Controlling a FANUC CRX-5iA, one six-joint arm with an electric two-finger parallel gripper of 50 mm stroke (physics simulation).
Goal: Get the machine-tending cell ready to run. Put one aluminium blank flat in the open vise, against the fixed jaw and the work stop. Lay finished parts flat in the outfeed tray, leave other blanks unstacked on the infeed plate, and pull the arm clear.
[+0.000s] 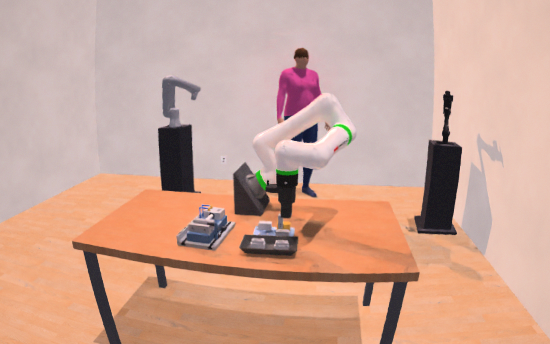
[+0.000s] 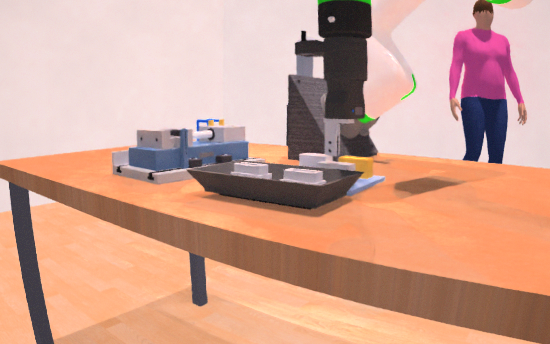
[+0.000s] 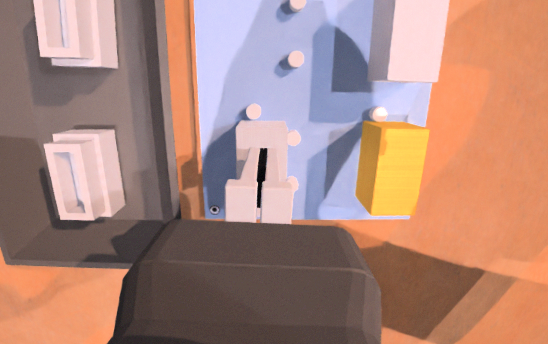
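Where they show: gripper, fingertip midpoint: (image 1: 280, 228) (image 2: 332, 155) (image 3: 262, 166); arm's base, origin of the base link: (image 1: 253, 187).
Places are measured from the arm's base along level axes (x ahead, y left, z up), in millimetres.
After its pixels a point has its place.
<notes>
My gripper (image 1: 280, 228) {x 380, y 250, z -61 mm} (image 2: 331, 159) {x 380, y 250, z -61 mm} (image 3: 262, 166) {x 380, y 250, z -61 mm} is shut and empty. Its fingertips are at or just above the top of a flat grey blank (image 2: 343, 165) {x 392, y 282, z -74 mm} (image 3: 261, 131) {x 384, y 232, z -73 mm}, which lies beside pins on the blue infeed plate (image 2: 367, 184) {x 342, y 302, z -110 mm} (image 3: 240, 50) {x 408, y 184, z -109 mm}; contact cannot be told. A taller pale block (image 1: 265, 225) {x 320, y 161, z -83 mm} (image 2: 313, 160) {x 320, y 162, z -83 mm} (image 3: 414, 40) {x 306, y 163, z -73 mm} and a yellow block (image 1: 287, 225) {x 304, y 264, z -78 mm} (image 2: 359, 166) {x 304, y 260, z -87 mm} (image 3: 392, 170) {x 296, y 242, z -73 mm} stand apart on the plate. Two stepped parts with slots (image 1: 257, 243) {x 522, y 184, z -83 mm} (image 2: 303, 175) {x 512, y 295, z -75 mm} (image 3: 82, 175) {x 493, y 278, z -70 mm} lie apart in the dark outfeed tray (image 1: 270, 251) {x 569, y 254, z -89 mm} (image 2: 255, 193) {x 562, y 248, z -100 mm} (image 3: 159, 100) {x 450, y 225, z -81 mm}. The blue vise (image 1: 201, 235) {x 568, y -58, z -60 mm} (image 2: 145, 158) {x 571, y -61, z -76 mm} stands left; its jaw gap is partly hidden.
The tray stands close to the infeed plate. A dark angled arm mount (image 1: 246, 197) {x 137, y 4, z -16 mm} (image 2: 304, 120) {x 139, y -12, z -11 mm} stands behind on the wooden table (image 1: 350, 240) {x 328, y 571, z -117 mm} (image 2: 450, 230) {x 501, y 516, z -117 mm}. A person (image 1: 300, 92) (image 2: 484, 65) stands behind the table. Two pedestals (image 1: 176, 157) (image 1: 442, 185) carry other arms.
</notes>
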